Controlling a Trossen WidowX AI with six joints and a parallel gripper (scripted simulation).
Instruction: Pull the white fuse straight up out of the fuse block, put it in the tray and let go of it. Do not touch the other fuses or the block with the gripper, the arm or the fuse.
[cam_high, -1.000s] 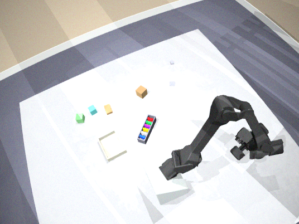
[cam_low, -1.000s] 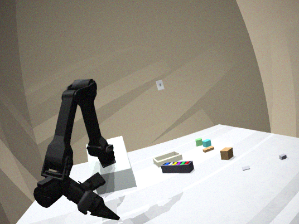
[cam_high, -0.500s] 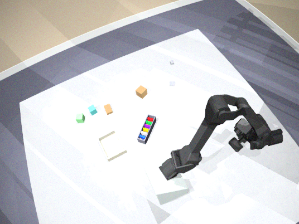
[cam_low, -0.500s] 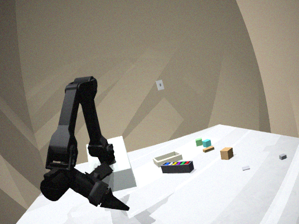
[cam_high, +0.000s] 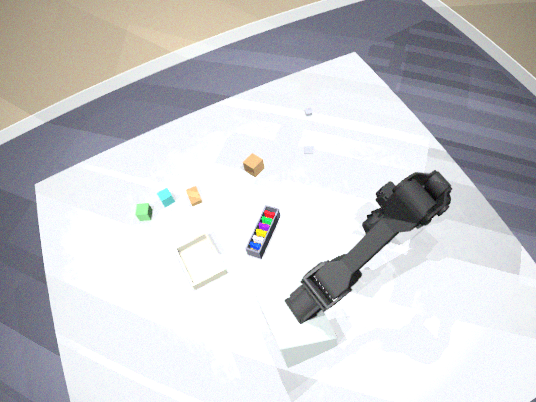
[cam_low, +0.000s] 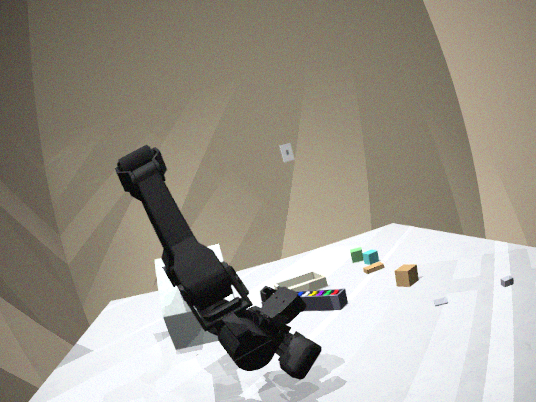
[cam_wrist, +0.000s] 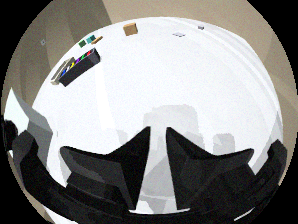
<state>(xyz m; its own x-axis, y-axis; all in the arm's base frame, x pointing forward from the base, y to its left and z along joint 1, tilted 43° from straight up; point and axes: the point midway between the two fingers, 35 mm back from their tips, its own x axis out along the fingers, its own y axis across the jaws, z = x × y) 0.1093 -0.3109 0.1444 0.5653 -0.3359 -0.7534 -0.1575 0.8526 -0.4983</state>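
Now: gripper tip 110 mm short of the white fuse and 290 mm to the right of it. The rest, counted from my gripper tip: small grey block (440 mm ahead, 100 mm to the right, 20 mm below); then tan cube (340 mm ahead, 170 mm to the left, 10 mm below); then tray (160 mm ahead, 450 mm to the left, 30 mm below).
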